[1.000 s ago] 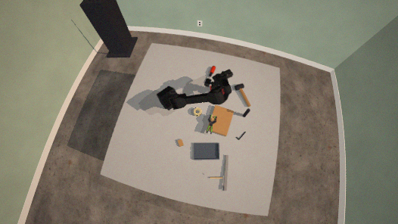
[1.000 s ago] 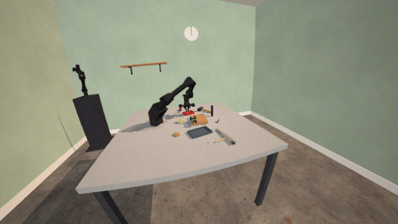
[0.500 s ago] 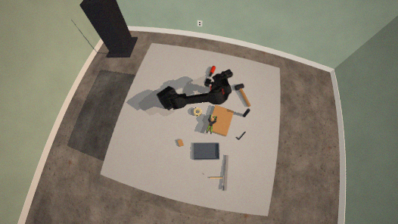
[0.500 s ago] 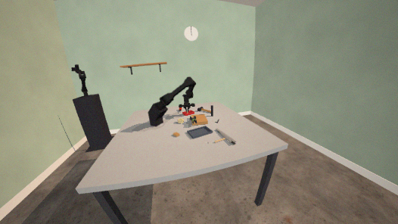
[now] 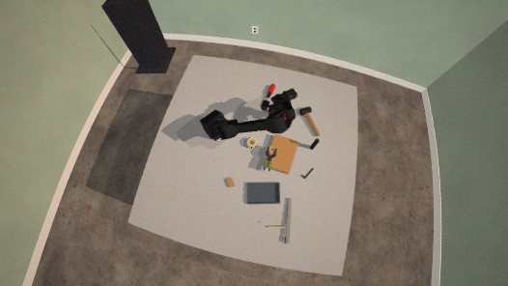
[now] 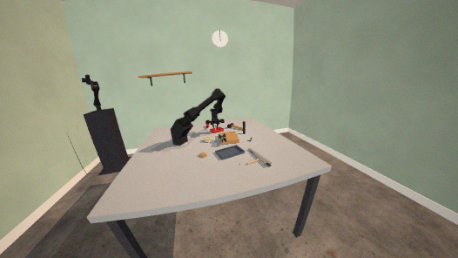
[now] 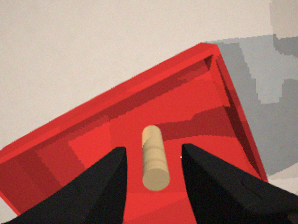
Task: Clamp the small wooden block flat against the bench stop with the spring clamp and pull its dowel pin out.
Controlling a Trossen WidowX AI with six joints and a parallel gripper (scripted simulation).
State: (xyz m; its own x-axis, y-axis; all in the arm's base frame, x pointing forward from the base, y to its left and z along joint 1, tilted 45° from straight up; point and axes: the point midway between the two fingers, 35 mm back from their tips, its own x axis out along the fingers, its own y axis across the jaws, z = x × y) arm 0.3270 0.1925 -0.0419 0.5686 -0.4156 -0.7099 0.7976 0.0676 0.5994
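Right now my hand is 40 mm above the dowel pin. The rest, counted from my hand: grey bolt 110 mm to the right, 100 mm behind, 60 mm below; red tray 50 mm below, 20 mm ahead, 10 mm to the left; bench stop 220 mm to the right, 20 mm below, 20 mm behind.
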